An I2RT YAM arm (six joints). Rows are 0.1 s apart.
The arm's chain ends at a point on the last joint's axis. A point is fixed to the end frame.
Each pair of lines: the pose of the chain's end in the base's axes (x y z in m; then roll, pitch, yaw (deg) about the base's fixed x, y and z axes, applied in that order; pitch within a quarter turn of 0, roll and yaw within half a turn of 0), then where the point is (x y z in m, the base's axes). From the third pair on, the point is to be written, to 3 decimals.
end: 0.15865, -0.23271, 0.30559, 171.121, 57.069, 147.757
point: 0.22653 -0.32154 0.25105
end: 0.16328, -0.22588, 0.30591, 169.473, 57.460, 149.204
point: 0.23622 -0.31070 0.25151
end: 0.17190, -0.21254, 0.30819, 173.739, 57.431, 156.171
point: 0.249 -0.295 0.255
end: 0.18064, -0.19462, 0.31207, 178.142, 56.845, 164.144
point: 0.262 -0.273 0.260
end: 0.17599, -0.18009, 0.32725, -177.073, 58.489, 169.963
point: 0.261 -0.258 0.281
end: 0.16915, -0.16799, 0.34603, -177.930, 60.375, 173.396
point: 0.261 -0.240 0.302
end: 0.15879, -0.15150, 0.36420, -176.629, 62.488, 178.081
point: 0.256 -0.218 0.325
